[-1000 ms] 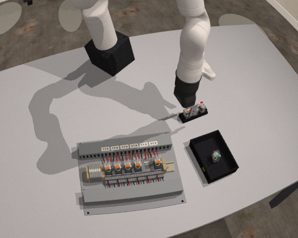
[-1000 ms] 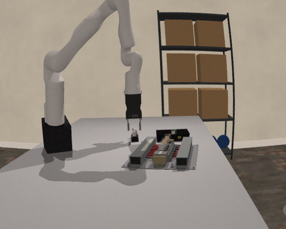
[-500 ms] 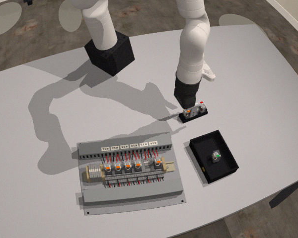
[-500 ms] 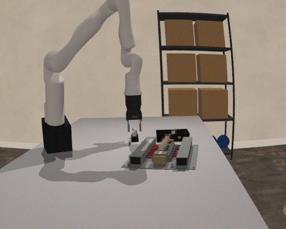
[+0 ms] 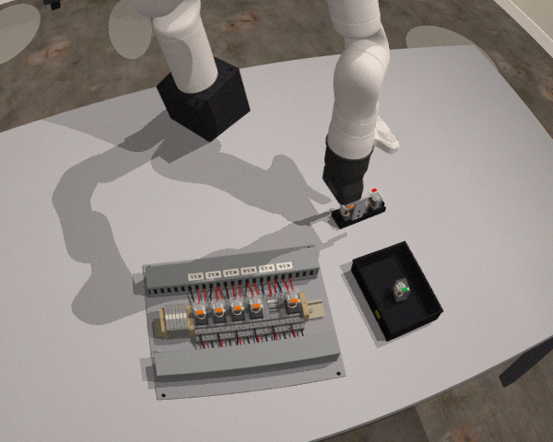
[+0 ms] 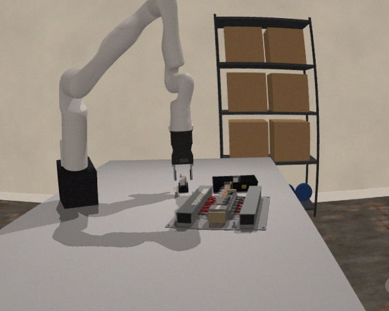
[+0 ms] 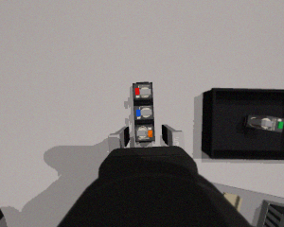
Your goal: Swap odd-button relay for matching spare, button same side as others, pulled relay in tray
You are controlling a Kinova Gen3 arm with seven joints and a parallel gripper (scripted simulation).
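Right now my hand is 30 mm to the right of the blue-button relay, 30 mm above it and 10 mm past it. Also, from my hand: red-button relay (60 mm to the left, 30 mm below, 20 mm behind); then spare holder (50 mm below, 30 mm to the left, 10 mm behind); then black tray (180 mm ahead, 60 mm to the left, 40 mm below).
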